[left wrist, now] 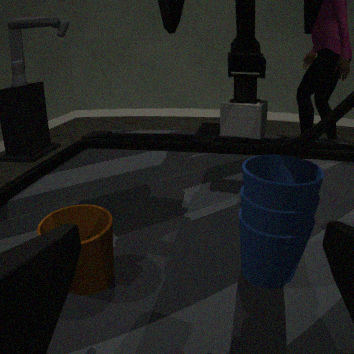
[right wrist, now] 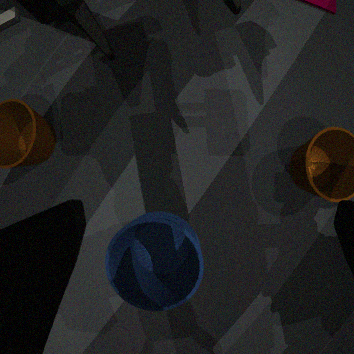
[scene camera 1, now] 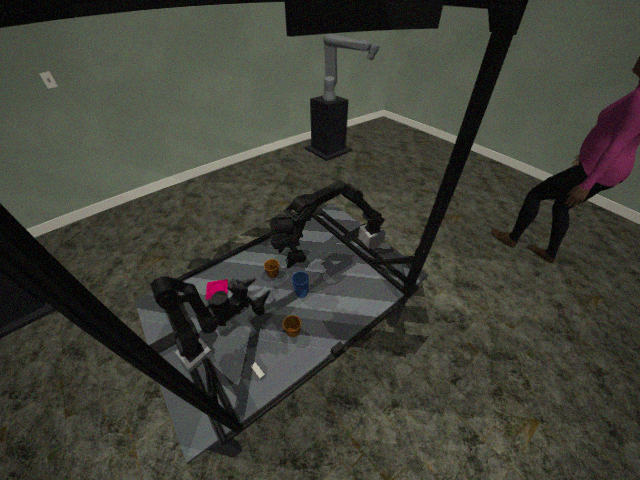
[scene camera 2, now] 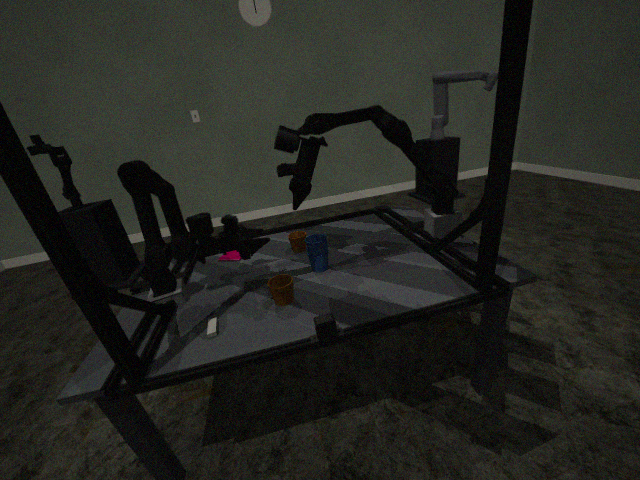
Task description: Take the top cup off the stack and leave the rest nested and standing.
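Seen in the pictures: left gripper, fingertip midpoint: [left wrist: 205, 237] [right wrist: 175, 31] [scene camera 1: 262, 284] [scene camera 2: 266, 234]; right gripper, fingertip midpoint: [left wrist: 234, 27] [right wrist: 215, 214] [scene camera 1: 283, 260] [scene camera 2: 295, 205]; left arm's base, link origin: [scene camera 1: 192, 350] [scene camera 2: 165, 289]; right arm's base, link origin: [left wrist: 244, 100] [scene camera 1: 372, 229] [scene camera 2: 442, 211].
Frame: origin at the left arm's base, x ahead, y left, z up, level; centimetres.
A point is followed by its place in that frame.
A stack of three nested blue cups [scene camera 1: 300, 285] @(y -14.4, x 46.6, z 6.1 cm) [scene camera 2: 317, 253] @(y -15.2, x 47.7, z 3.3 cm) [left wrist: 277, 220] @(y -10.9, x 45.7, z 3.9 cm) [right wrist: 154, 261] @(y -13.1, x 50.1, z 0.8 cm) stands upright on the table. Three rims show in the left wrist view; the right wrist view looks down into the top cup. My left gripper [scene camera 1: 261, 286] @(y -4.2, x 35.0, z 10.2 cm) [scene camera 2: 263, 241] @(y -4.2, x 35.0, z 10.2 cm) [left wrist: 205, 237] @(y -4.2, x 35.0, z 10.2 cm) is open and empty, roughly level, pointing toward the stack from the left and apart from it. The stack shows nearer its right-hand finger in the left wrist view. My right gripper [scene camera 1: 296, 259] @(y -7.0, x 45.7, z 18.1 cm) [scene camera 2: 296, 205] @(y -7.0, x 45.7, z 18.1 cm) [right wrist: 215, 214] @(y -7.0, x 45.7, z 18.1 cm) is open and empty, pointing down, high and apart from the stack.
One orange cup [scene camera 1: 271, 268] @(y 8.7, x 49.5, z -3.1 cm) [scene camera 2: 297, 241] @(y 3.4, x 47.2, z 0.9 cm) [left wrist: 95, 260] @(y 4.3, x 46.1, z 0.0 cm) [right wrist: 332, 165] @(y 9.0, x 49.3, z -3.4 cm) stands behind the stack, another orange cup [scene camera 1: 292, 326] @(y -20.7, x 33.8, z -3.9 cm) [scene camera 2: 281, 290] @(y -25.6, x 31.8, z 1.5 cm) [right wrist: 17, 135] @(y -24.2, x 31.1, z -3.6 cm) in front. A pink square [scene camera 1: 216, 289] @(y 19.8, x 23.9, z -3.4 cm) [scene camera 2: 230, 255] @(y 19.2, x 22.5, z -3.4 cm) lies by the left arm. A white block [scene camera 1: 257, 370] @(y -23.4, x 12.1, z -3.0 cm) [scene camera 2: 212, 327] @(y -24.1, x 12.2, z -3.0 cm) lies front left.
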